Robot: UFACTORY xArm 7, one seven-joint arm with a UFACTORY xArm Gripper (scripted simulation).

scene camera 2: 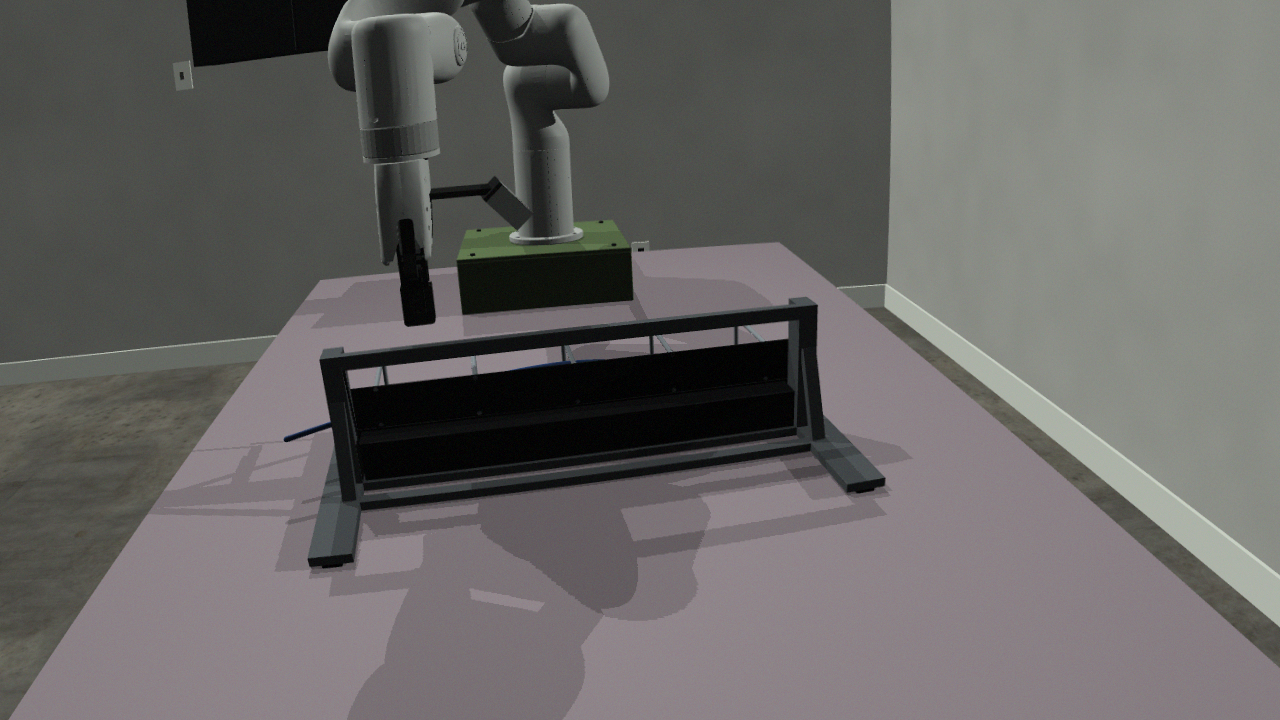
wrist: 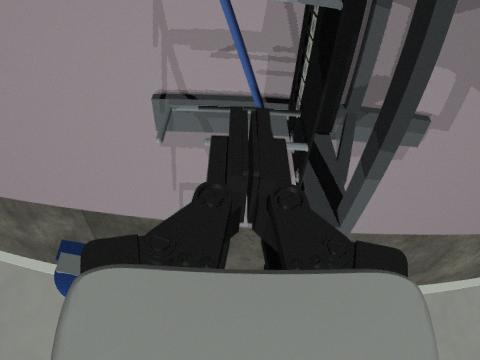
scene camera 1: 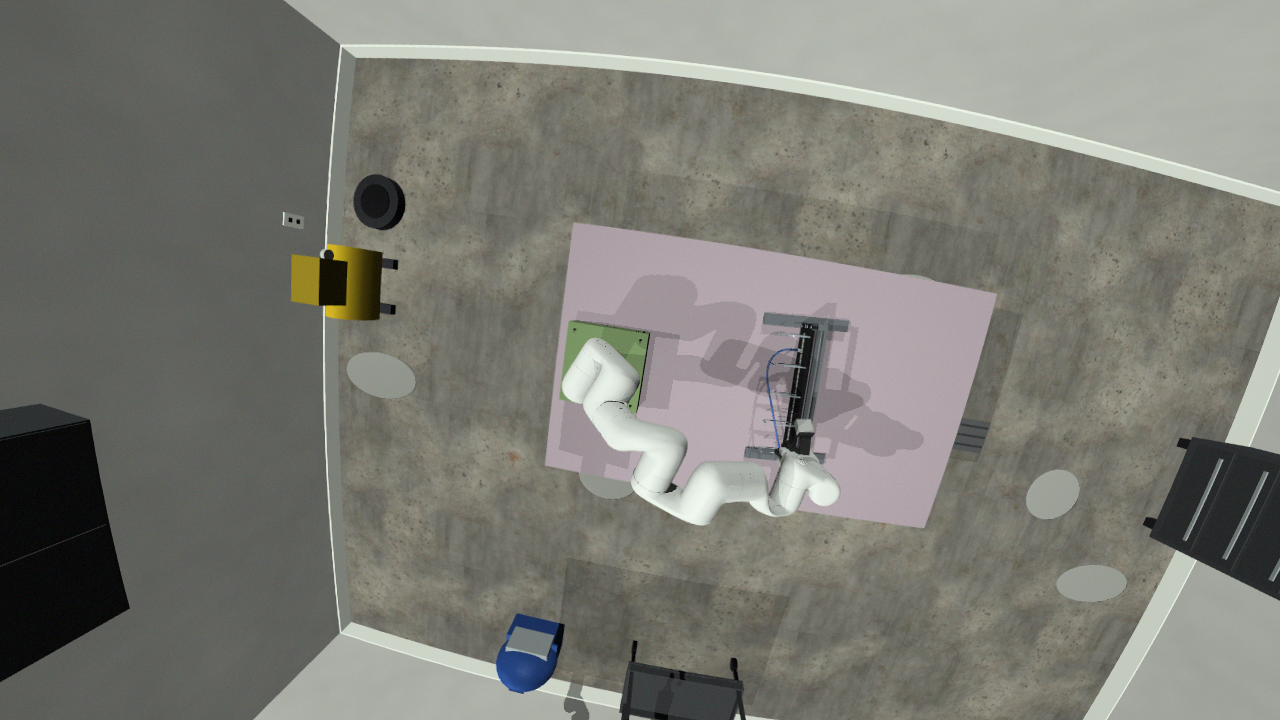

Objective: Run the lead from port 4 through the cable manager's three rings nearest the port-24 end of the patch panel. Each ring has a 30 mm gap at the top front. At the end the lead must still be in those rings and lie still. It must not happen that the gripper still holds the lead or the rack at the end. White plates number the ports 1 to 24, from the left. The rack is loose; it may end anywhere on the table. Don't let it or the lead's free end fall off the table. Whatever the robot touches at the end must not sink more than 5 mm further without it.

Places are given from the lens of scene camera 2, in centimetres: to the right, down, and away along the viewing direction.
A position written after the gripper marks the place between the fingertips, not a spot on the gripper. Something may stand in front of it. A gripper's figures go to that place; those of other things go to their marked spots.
gripper (scene camera 2: 420,323): -22, -4, 88
dark rack (scene camera 2: 480,425): -16, 6, 86
